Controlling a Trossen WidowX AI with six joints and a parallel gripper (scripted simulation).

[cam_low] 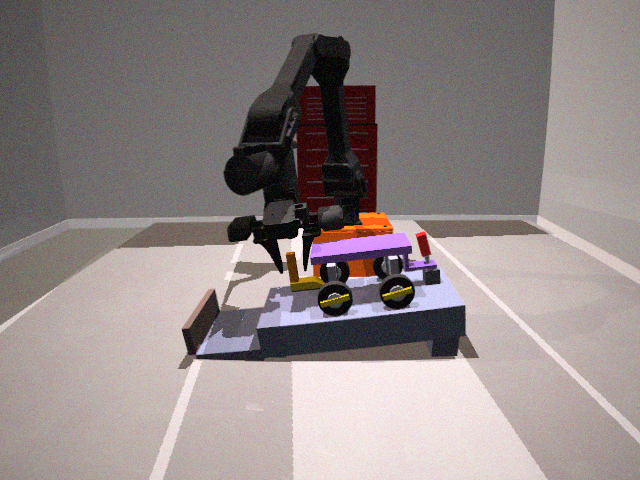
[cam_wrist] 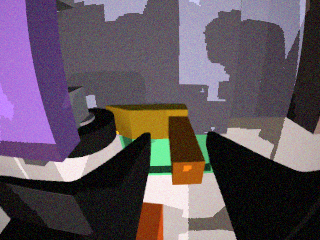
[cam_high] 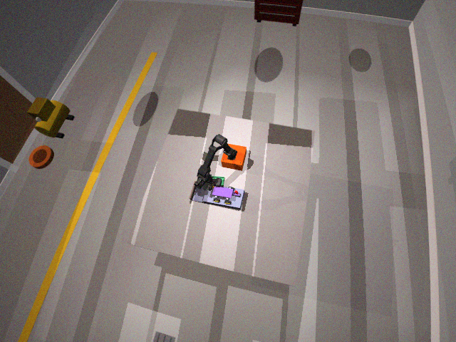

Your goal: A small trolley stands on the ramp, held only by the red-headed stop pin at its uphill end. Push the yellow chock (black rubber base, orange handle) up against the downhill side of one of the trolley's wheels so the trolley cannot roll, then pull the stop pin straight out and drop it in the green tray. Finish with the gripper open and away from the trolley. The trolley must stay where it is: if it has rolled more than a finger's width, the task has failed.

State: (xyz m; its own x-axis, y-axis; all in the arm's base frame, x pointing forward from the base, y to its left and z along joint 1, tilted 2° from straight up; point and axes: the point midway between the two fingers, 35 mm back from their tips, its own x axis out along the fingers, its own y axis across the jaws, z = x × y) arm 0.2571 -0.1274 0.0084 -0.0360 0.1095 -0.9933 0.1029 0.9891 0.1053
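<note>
Now: the yellow chock 2 cm to the left of my gripper tip and 1 cm below it. Round my gripper tip: purple trolley: 7 cm ahead, 11 cm to the left, 2 cm above; green tray: 7 cm behind, 2 cm to the left, 10 cm below; ramp: 7 cm ahead, 10 cm to the left, 4 cm below.
</note>
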